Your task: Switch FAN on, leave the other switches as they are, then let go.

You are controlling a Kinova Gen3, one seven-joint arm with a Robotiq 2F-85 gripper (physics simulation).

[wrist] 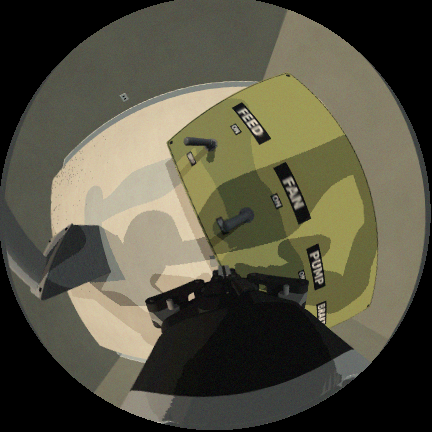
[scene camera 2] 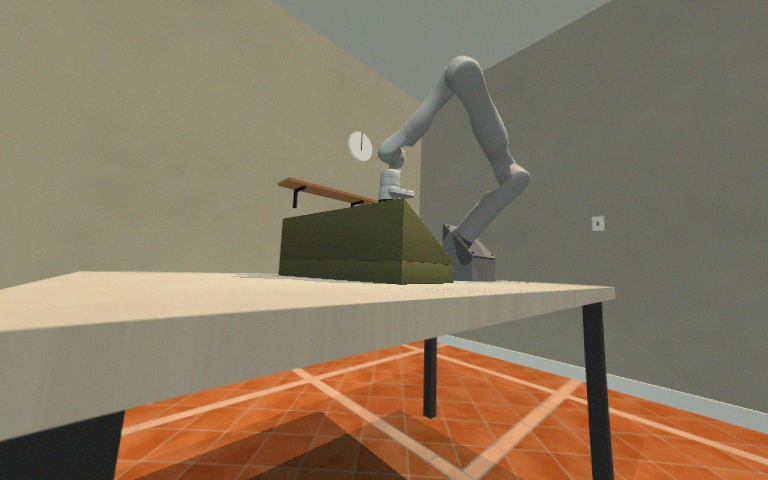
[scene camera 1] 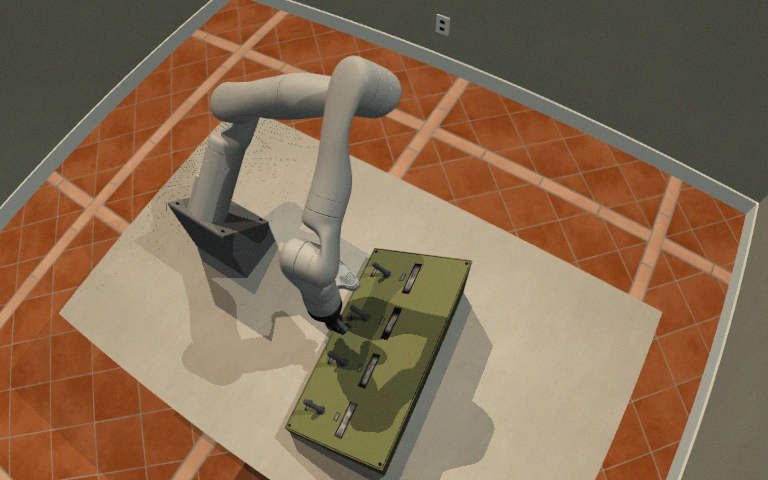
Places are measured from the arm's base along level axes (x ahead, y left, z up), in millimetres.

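Where they show: gripper, fingertip midpoint: (wrist: pixel 223 271) (scene camera 1: pixel 332 326); arm's base, link origin: (scene camera 2: pixel 464 235) (scene camera 1: pixel 208 214).
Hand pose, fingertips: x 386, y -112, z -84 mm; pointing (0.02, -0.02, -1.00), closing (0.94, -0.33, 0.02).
Note:
Each offset is from my fingertips to the centre of the thing. "spot": to the spot under its first point. Level surfaces: height alone.
The green sloped switch panel {dy -6, dx +134, dz -40 mm} (scene camera 1: pixel 438 285) (scene camera 2: pixel 339 240) (wrist: pixel 315 112) stands on the table. The FAN switch lever {dy +55, dx +43, dz +8 mm} (scene camera 1: pixel 359 313) (wrist: pixel 236 220) is second in the row and leans to its OFF side, covering its OFF label in the wrist view. The FAN nameplate {spot: dy +54, dx +123, dz +22 mm} (wrist: pixel 292 193) and its ON label {spot: dy +53, dx +102, dz +10 mm} (wrist: pixel 276 201) are readable. My gripper (scene camera 1: pixel 342 329) (wrist: pixel 223 271) is shut and empty, low over the panel's robot-side edge, beside the FAN lever on the PUMP side. A gap shows between fingertips and lever in the wrist view. In scene camera 2 the panel hides the fingers.
The FEED lever {dy +175, dx +44, dz +8 mm} (scene camera 1: pixel 381 270) (wrist: pixel 200 142) leans to its OFF side. The PUMP lever {dy -65, dx +42, dz +8 mm} (scene camera 1: pixel 337 357) and BRAKE lever {dy -185, dx +41, dz +8 mm} (scene camera 1: pixel 313 406) stand on the gripper's other side; the gripper hides them in the wrist view. The arm's base (scene camera 1: pixel 226 243) stands behind the panel on the table {dz -106 mm} (scene camera 1: pixel 555 339).

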